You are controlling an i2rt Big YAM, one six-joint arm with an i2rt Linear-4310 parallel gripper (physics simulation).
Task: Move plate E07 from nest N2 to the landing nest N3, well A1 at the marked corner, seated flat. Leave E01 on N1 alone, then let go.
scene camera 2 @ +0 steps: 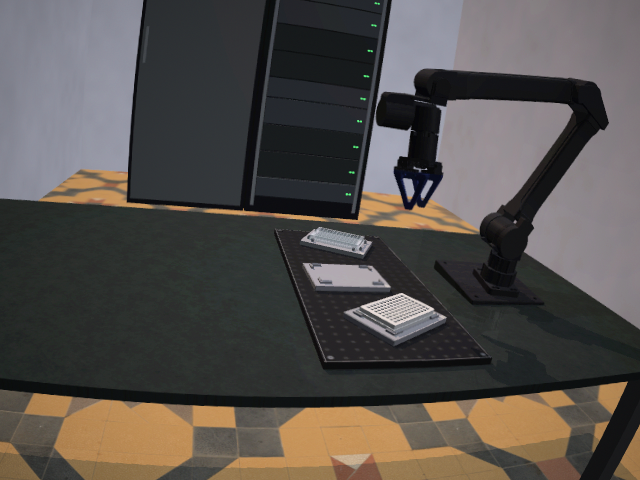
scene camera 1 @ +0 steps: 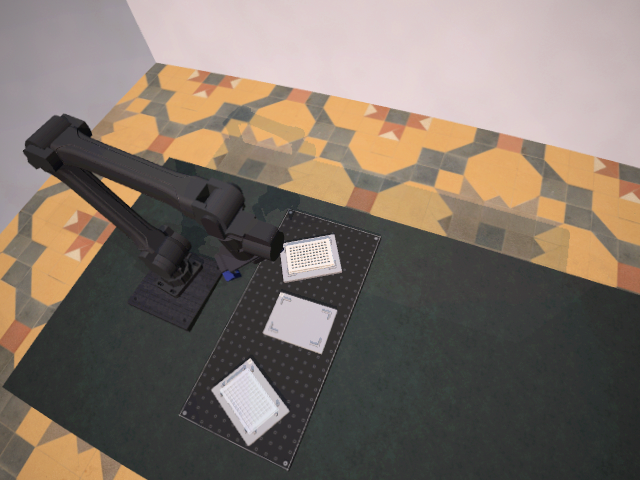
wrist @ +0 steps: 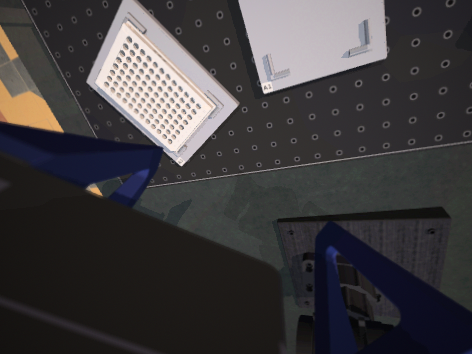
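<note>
A cream well plate (scene camera 1: 310,255) (scene camera 2: 398,308) (wrist: 155,92) sits on a pale nest (scene camera 2: 395,339) (wrist: 207,128). A clear-white well plate (scene camera 1: 249,400) (scene camera 2: 338,237) sits on the nest (scene camera 1: 250,439) at the board's other end. I cannot read which plate is E07 or E01. The middle nest (scene camera 1: 299,322) (scene camera 2: 348,276) (wrist: 315,35) bears no plate; it has corner brackets and an "A1" mark at one corner in the wrist view. My gripper (scene camera 2: 416,206) (wrist: 244,195) is open and empty, high above the table, on the arm base's side of the board. In scene camera 1 the arm hides most of it.
The nests stand at different angles on a black perforated board (scene camera 1: 217,361) (scene camera 2: 310,330) (wrist: 320,125). The arm's base plate (scene camera 1: 165,304) (scene camera 2: 527,298) (wrist: 405,250) lies beside the board on the dark table (scene camera 1: 465,361) (scene camera 2: 155,310). A rack cabinet (scene camera 2: 196,103) stands behind.
</note>
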